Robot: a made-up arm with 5 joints. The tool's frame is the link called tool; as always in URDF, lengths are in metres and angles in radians. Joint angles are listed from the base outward. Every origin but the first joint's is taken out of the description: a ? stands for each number. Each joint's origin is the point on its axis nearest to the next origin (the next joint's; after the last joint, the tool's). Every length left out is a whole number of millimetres.
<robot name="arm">
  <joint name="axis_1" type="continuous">
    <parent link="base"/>
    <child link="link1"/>
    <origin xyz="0 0 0.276"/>
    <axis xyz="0 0 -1"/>
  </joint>
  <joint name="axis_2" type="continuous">
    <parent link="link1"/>
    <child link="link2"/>
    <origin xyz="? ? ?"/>
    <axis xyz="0 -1 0"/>
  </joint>
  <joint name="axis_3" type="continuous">
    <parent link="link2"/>
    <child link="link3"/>
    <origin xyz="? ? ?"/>
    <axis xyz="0 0 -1"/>
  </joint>
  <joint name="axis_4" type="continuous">
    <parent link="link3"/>
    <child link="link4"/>
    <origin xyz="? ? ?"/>
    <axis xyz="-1 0 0"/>
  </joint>
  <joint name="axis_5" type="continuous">
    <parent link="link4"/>
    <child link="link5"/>
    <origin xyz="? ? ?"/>
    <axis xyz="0 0 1"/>
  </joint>
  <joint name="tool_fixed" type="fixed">
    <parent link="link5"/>
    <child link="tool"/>
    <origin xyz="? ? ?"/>
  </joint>
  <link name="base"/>
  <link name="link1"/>
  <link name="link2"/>
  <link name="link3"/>
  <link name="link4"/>
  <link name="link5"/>
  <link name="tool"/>
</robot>
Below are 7 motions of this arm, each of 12 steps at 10 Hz.
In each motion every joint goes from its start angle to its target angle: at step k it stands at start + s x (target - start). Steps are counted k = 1, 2, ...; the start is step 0. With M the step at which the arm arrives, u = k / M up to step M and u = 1 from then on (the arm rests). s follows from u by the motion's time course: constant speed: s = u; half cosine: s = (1 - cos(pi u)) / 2; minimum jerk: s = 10 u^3 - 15 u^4 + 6 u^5.
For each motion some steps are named. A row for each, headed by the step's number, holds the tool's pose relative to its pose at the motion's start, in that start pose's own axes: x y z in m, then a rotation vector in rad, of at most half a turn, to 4 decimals.
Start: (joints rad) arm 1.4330 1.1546 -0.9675 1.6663 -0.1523
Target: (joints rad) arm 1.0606 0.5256 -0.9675 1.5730 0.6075
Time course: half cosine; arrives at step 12
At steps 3, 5, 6, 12:
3: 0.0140 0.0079 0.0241 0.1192 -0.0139 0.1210
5: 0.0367 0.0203 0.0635 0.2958 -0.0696 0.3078
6: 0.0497 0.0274 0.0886 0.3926 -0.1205 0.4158
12: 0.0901 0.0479 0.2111 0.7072 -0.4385 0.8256

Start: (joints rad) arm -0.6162 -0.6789 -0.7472 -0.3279 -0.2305
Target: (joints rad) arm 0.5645 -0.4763 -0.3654 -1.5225 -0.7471
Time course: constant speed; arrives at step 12
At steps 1, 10, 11, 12:
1: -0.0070 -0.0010 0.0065 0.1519 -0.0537 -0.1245
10: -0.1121 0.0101 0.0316 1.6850 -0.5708 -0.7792
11: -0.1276 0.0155 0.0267 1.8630 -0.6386 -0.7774
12: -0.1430 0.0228 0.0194 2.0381 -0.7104 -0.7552

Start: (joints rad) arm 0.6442 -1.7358 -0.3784 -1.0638 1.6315
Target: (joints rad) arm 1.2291 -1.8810 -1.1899 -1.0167 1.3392
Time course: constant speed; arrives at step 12
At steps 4, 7, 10, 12:
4: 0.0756 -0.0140 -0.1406 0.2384 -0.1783 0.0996
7: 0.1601 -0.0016 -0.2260 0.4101 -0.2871 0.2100
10: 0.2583 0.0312 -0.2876 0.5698 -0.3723 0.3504
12: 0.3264 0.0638 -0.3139 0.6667 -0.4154 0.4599

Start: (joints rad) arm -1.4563 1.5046 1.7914 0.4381 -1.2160
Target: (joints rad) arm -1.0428 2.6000 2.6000 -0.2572 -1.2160
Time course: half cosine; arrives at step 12
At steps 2, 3, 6, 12:
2: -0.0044 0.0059 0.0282 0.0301 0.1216 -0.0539
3: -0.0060 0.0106 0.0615 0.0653 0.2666 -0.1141
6: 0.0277 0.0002 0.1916 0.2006 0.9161 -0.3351
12: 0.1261 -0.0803 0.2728 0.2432 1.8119 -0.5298

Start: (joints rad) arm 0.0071 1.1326 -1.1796 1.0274 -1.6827
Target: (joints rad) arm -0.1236 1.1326 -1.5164 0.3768 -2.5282
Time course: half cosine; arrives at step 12
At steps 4, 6, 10, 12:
4: -0.0302 0.0189 0.0606 0.0565 0.1895 -0.1759
6: -0.0448 0.0330 0.1317 0.0687 0.3854 -0.3327
10: -0.0285 0.0437 0.2624 -0.0162 0.7143 -0.5498
12: -0.0215 0.0441 0.2819 -0.0410 0.7614 -0.5765

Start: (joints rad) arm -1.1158 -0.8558 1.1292 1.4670 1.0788
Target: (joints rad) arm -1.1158 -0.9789 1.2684 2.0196 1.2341
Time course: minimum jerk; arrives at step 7
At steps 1, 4, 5, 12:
1: 0.0009 0.0005 -0.0020 -0.0043 0.0152 0.0045
4: 0.0189 0.0132 -0.0612 -0.1025 0.4175 0.1332
5: 0.0215 0.0181 -0.0860 -0.1314 0.5668 0.1844
12: 0.0219 0.0212 -0.1027 -0.1481 0.6642 0.2185

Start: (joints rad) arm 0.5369 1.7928 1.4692 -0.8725 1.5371
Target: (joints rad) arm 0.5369 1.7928 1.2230 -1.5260 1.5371
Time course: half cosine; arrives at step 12
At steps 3, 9, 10, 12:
3: 0.0068 -0.0022 -0.0029 0.0319 -0.0947 0.0218
9: 0.0307 -0.0140 -0.0235 0.2130 -0.5489 0.0867
10: 0.0325 -0.0155 -0.0267 0.2358 -0.5994 0.0894
12: 0.0340 -0.0167 -0.0296 0.2553 -0.6419 0.0910

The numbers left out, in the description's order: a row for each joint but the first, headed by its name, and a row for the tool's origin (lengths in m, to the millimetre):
axis_2: -0.105 -0.02 0
axis_3: 0.096 0 -0.191
axis_4: 0.232 -0.104 0
axis_5: 0 0.172 0.023
tool: -0.079 -0.173 0

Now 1 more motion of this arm.
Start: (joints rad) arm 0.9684 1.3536 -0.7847 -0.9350 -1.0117
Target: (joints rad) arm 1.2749 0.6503 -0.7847 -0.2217 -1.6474
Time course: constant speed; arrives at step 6
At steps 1, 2, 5, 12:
1: -0.0140 0.0015 -0.0333 -0.0910 -0.0305 -0.2052
2: -0.0273 0.0044 -0.0694 -0.1843 -0.0663 -0.4049
5: -0.0618 0.0105 -0.1935 -0.4777 -0.2062 -0.9612
12: -0.0727 0.0087 -0.2391 -0.5798 -0.2638 -1.1288

